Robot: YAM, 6 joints.
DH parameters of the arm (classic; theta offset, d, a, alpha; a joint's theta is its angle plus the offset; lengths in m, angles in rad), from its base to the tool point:
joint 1: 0 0.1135 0.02 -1.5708
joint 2: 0 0 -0.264 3.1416
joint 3: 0.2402 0 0.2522 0
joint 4: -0.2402 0 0.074 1.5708
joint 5: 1.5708 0 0 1.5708
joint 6: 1.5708 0.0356 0 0
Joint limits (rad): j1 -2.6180..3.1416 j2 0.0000..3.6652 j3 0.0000..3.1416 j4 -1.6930..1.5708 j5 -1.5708..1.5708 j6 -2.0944..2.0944
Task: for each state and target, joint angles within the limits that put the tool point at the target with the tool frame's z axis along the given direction. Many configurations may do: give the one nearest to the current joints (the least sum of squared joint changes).
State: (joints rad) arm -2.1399 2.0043 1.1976 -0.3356 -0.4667 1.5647
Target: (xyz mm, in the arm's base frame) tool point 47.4 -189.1 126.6 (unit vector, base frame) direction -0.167 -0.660 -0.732
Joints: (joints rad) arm -1.2591 1.2010 0.3294 -0.0316 0.3698 1.5647
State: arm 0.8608 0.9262 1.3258 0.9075 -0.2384 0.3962
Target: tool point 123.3 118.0 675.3 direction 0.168 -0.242 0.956
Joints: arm 0.8235 1.5395 2.1529 1.0235 0.2917 0.3962
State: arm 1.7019 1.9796 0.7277 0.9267 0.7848 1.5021
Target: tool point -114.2 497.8 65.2 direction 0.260 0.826 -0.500
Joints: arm 1.8285 2.4581 1.5536 0.3055 0.4802 1.5021
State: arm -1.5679 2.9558 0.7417 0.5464 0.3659 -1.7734
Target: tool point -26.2 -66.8 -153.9 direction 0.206 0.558 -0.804
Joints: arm -1.9400 3.0409 0.6138 0.2194 0.0092 -1.7734
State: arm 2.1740 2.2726 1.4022 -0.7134 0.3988 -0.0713
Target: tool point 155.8 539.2 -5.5 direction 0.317 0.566 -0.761
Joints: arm 1.2993 2.8128 2.0760 -0.1423 0.1542 -0.0713
